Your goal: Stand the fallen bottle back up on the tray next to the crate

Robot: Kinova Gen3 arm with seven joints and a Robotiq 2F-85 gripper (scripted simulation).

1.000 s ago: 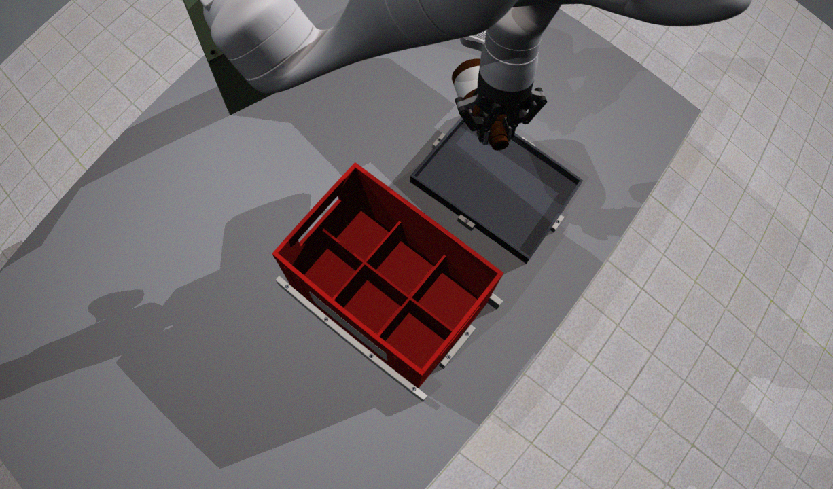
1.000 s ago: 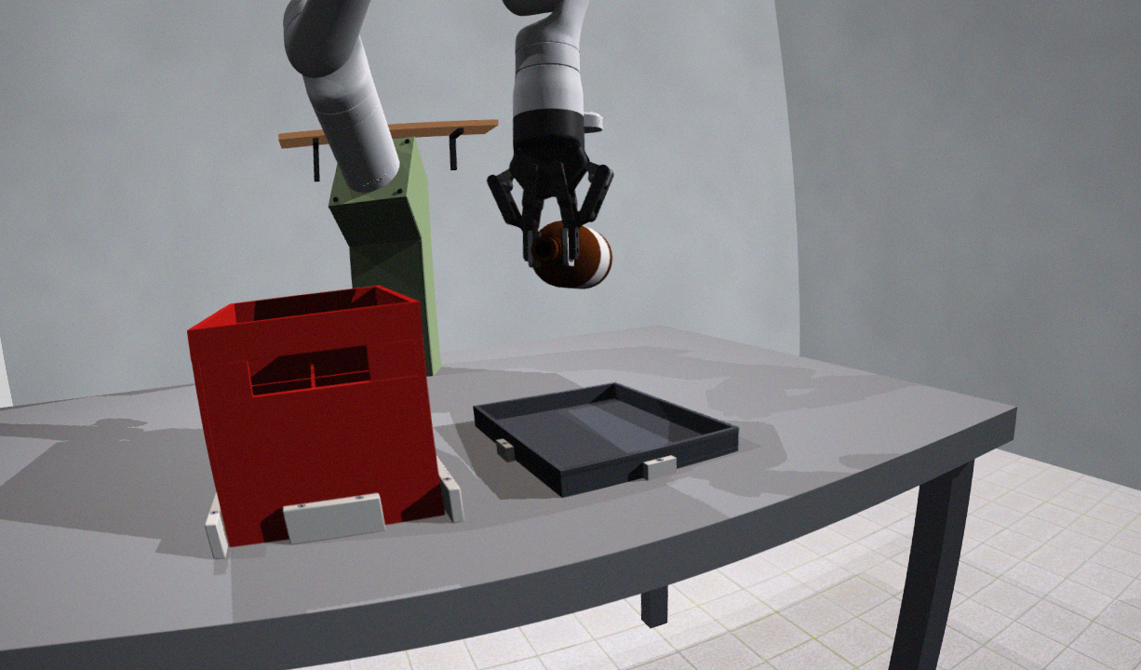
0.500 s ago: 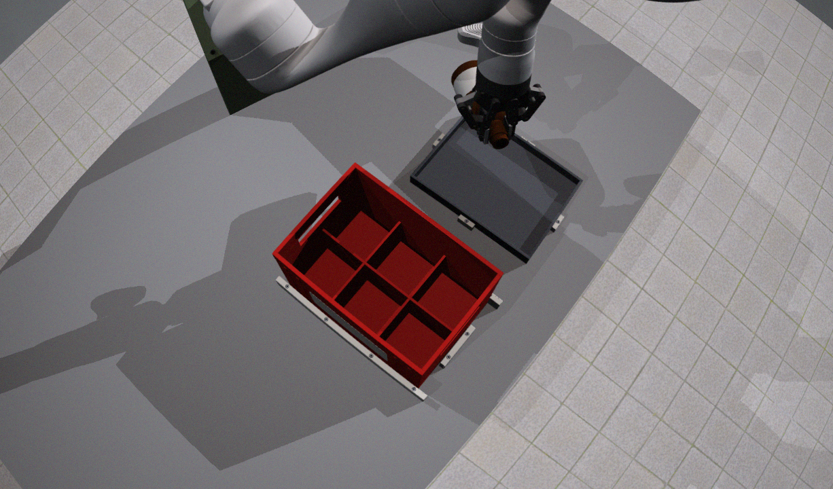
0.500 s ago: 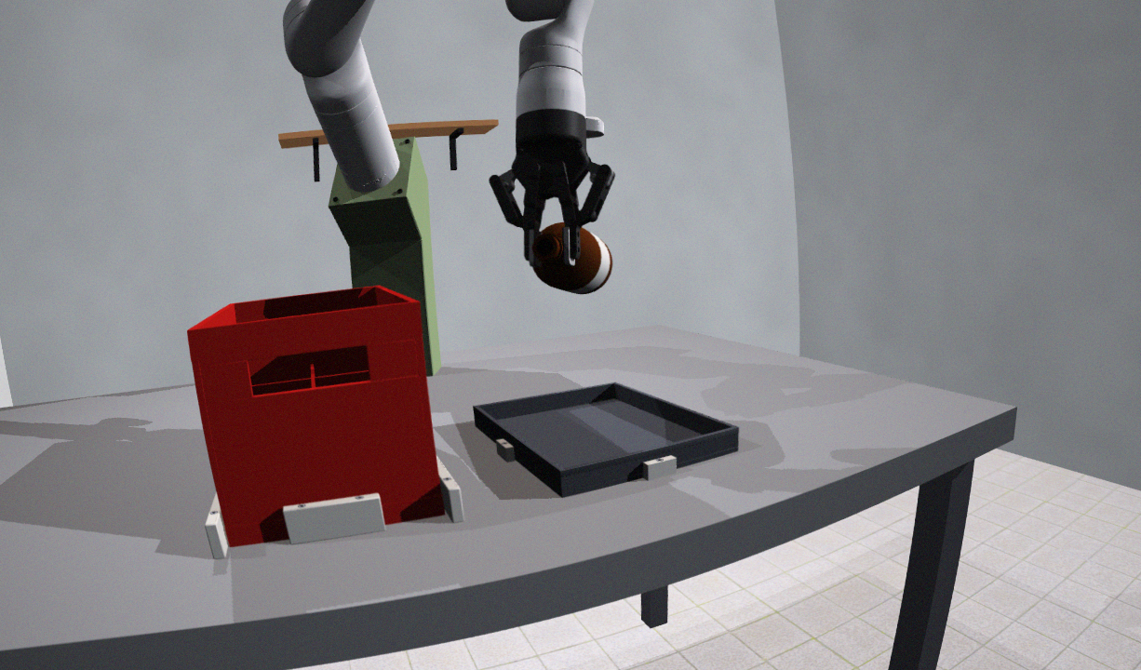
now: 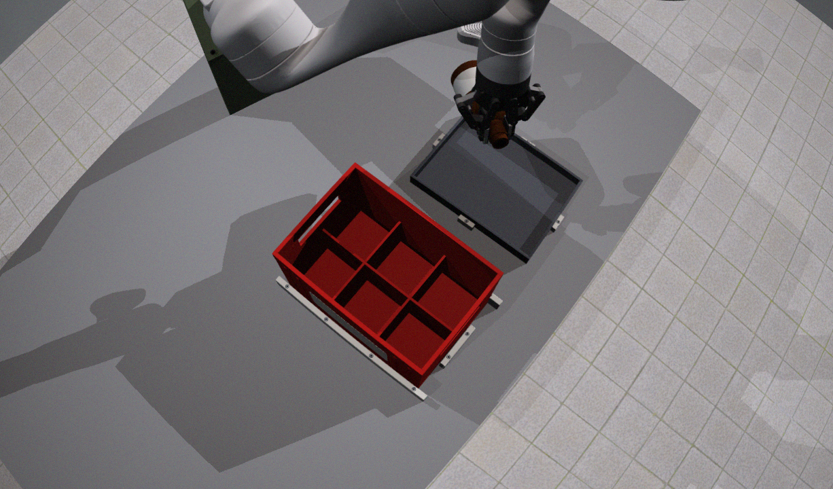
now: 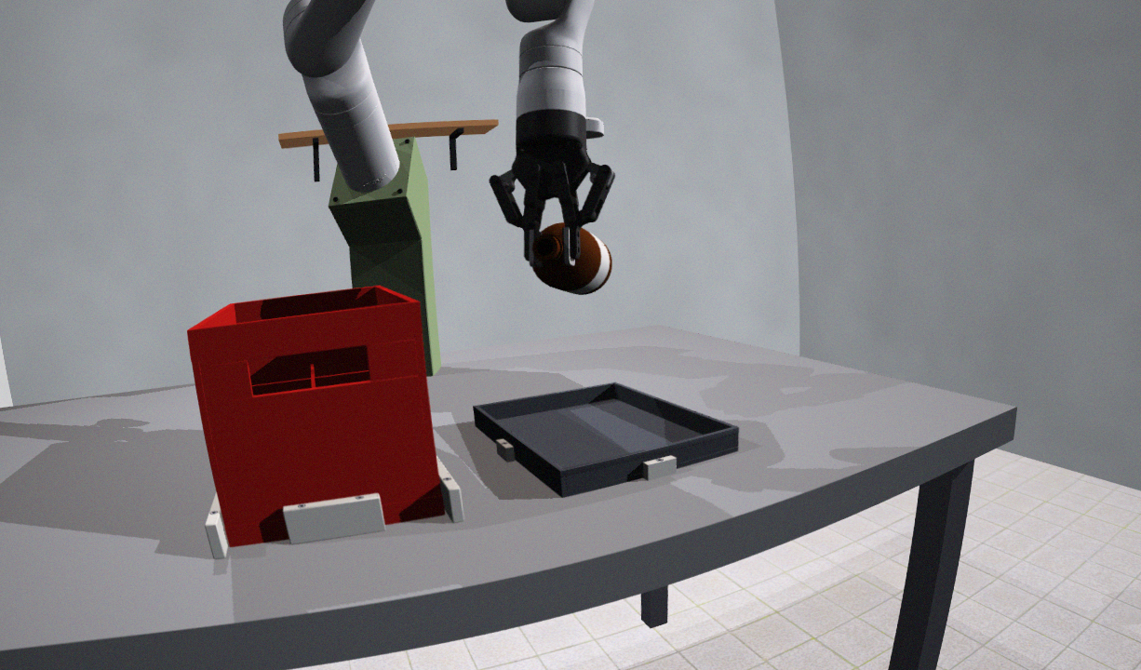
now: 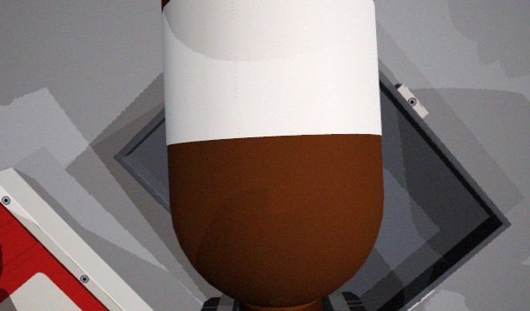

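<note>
Now: hand 40 mm past the bottle, 30 mm to the right of it and 10 mm above it. From my hand the other things lie so: red crate: 20 mm behind, 260 mm to the right, 120 mm below; tray: 20 mm ahead, 20 mm to the left, 190 mm below.
</note>
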